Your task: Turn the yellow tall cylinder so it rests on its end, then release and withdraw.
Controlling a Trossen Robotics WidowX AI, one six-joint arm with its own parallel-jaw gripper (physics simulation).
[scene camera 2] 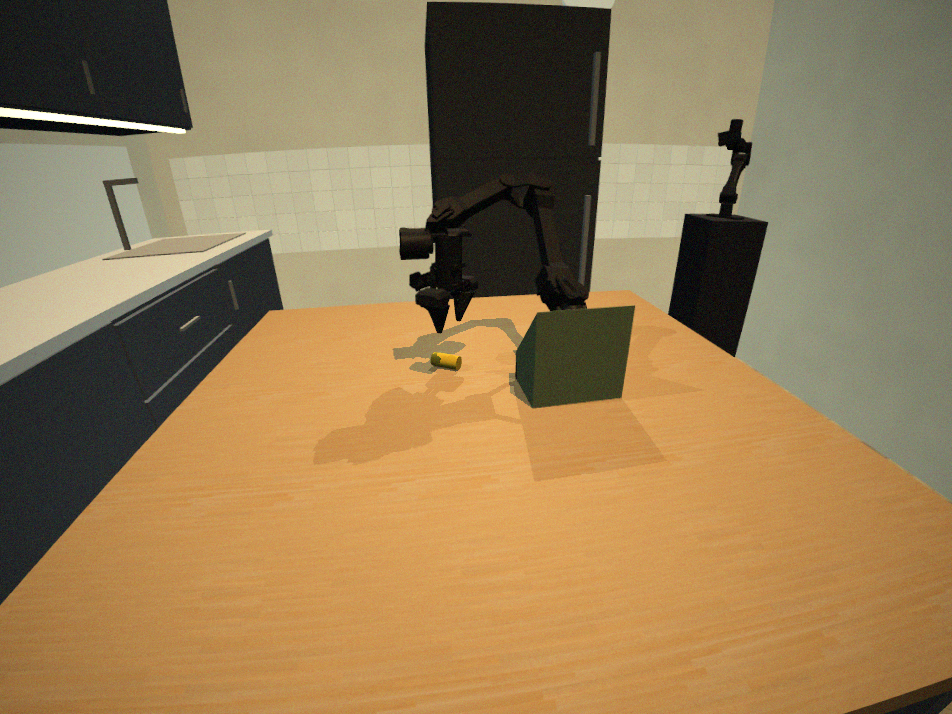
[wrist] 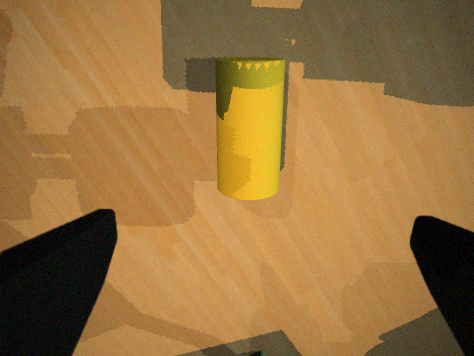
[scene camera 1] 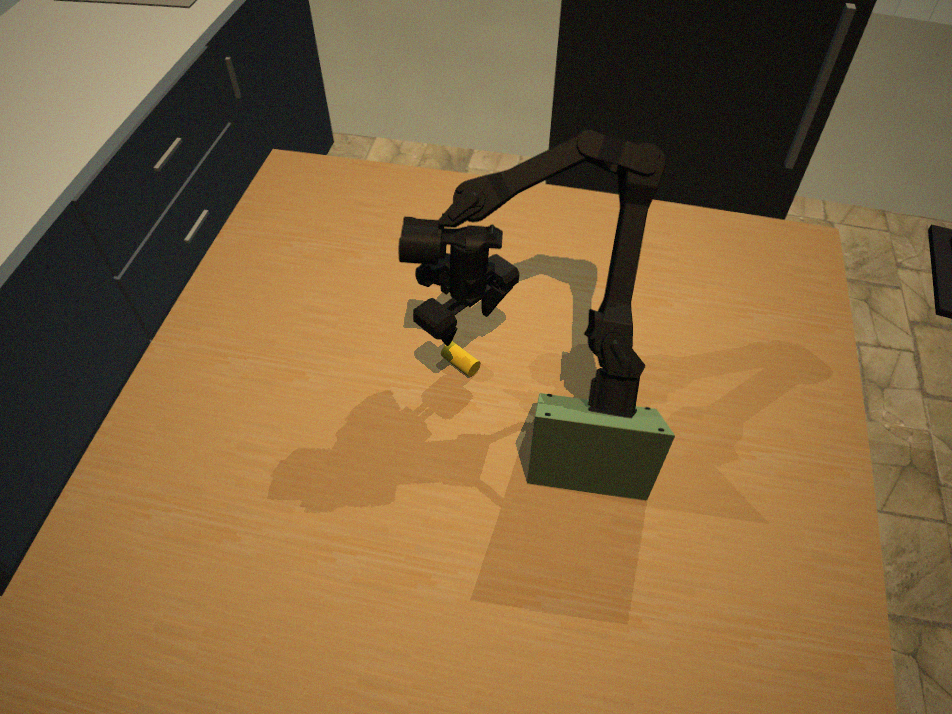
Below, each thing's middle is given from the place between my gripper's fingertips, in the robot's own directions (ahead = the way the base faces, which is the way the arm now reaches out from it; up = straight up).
My hand is 9 cm above the yellow tall cylinder [scene camera 1: 453, 353] and 1 cm short of it.
